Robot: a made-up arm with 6 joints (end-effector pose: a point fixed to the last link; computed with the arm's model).
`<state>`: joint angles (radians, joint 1 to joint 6).
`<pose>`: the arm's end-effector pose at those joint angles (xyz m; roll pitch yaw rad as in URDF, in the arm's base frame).
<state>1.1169 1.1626 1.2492 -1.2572 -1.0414 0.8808</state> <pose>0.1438 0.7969 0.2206 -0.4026 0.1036 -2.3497</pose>
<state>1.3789 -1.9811 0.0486 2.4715 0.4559 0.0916</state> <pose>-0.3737 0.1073 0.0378 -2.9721 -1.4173 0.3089</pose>
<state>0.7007 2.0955 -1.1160 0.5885 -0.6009 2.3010</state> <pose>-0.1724 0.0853 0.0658 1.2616 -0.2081 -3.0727</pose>
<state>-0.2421 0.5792 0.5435 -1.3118 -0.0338 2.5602</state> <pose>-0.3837 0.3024 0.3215 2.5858 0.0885 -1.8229</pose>
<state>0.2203 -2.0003 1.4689 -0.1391 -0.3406 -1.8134</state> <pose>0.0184 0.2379 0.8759 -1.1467 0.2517 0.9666</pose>
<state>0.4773 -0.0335 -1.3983 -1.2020 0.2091 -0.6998</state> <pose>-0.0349 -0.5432 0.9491 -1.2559 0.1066 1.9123</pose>
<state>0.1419 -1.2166 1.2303 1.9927 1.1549 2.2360</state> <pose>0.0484 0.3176 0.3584 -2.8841 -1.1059 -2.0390</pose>
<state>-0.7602 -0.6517 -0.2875 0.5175 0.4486 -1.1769</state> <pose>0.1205 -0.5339 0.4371 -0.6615 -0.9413 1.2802</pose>
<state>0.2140 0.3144 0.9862 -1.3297 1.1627 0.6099</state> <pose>-0.4411 0.0580 0.8324 -0.0602 0.9319 1.0811</pose>
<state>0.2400 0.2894 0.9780 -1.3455 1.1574 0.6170</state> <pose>-0.4342 0.0579 0.8322 -0.0328 0.9319 1.1028</pose>
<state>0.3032 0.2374 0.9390 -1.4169 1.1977 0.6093</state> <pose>-0.4050 0.0242 0.8099 0.0976 0.8698 1.2346</pose>
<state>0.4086 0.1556 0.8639 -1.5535 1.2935 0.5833</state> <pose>-0.3499 -0.0417 0.7470 0.2915 0.7075 1.4352</pose>
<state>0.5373 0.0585 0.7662 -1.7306 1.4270 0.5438</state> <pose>-0.2826 -0.1068 0.6358 0.4627 0.4571 1.6118</pose>
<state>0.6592 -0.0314 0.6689 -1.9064 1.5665 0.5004</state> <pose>-0.2259 -0.1372 0.5005 0.5846 0.1855 1.7349</pose>
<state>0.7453 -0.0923 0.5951 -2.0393 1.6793 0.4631</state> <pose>-0.1937 -0.1333 0.3879 0.6625 -0.0286 1.8104</pose>
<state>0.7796 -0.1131 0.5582 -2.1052 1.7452 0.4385</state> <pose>-0.1818 -0.1224 0.3284 0.7036 -0.1385 1.8462</pose>
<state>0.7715 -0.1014 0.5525 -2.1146 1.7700 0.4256</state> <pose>-0.1794 -0.1206 0.3147 0.7175 -0.1587 1.8544</pose>
